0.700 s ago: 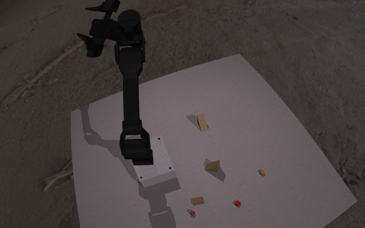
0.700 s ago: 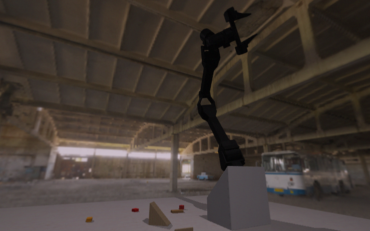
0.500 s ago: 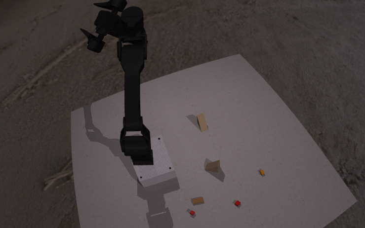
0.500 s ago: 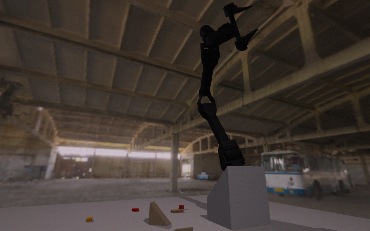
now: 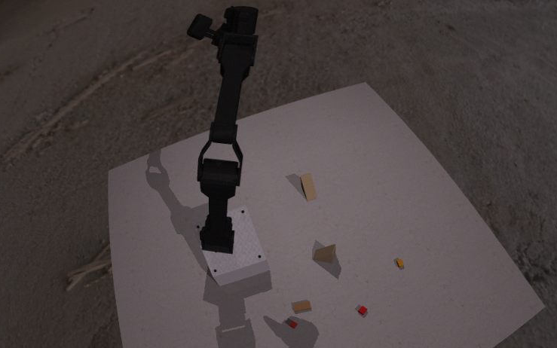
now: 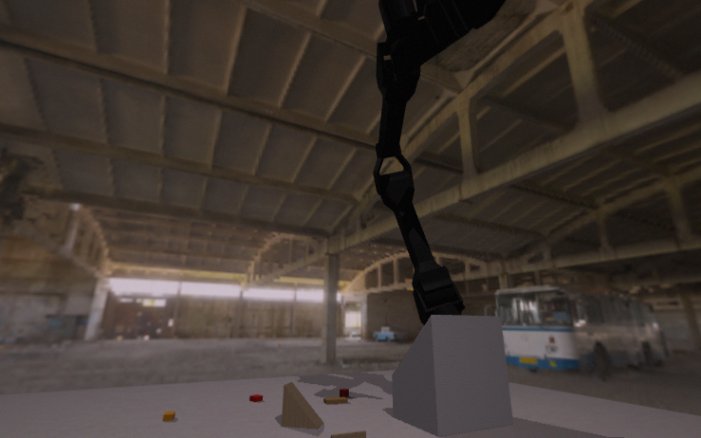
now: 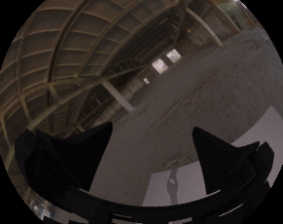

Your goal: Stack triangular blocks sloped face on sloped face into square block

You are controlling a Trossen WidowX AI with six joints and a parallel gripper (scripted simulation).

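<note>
The tan triangular block is 150 mm ahead of my gripper tip, 180 mm to the right of it and 600 mm below it. Also, from my gripper tip: orange cube: 250 mm ahead, 600 mm to the right, 610 mm below; flat tan block: 70 mm behind, 560 mm to the right, 610 mm below.
</note>
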